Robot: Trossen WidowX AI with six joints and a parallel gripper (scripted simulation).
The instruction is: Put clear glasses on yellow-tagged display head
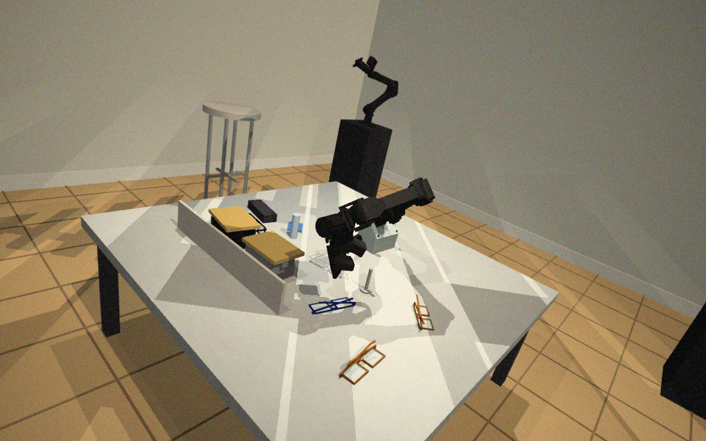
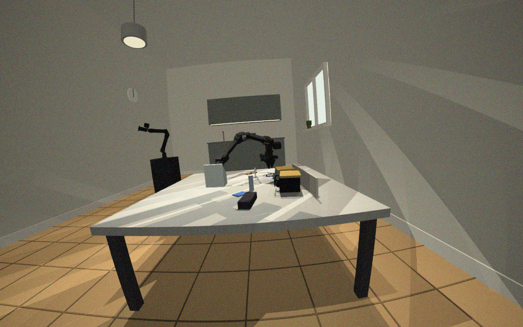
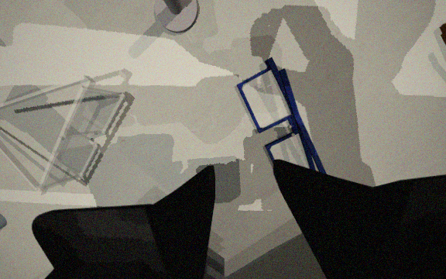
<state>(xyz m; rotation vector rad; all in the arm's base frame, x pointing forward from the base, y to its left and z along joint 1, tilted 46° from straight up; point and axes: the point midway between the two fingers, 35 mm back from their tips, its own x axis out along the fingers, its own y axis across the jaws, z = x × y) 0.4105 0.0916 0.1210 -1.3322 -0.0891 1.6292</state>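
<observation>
Now: the grey post 13 cm behind my gripper tip, 5 cm to the left of it and 6 cm below it. Also, from my gripper tip: grey wall panel (18 cm ahead, 31 cm to the right, 3 cm below); then blue card (23 cm behind, 42 cm to the right, 8 cm below); then head (5 cm ahead, 41 cm to the right, 2 cm below).
</observation>
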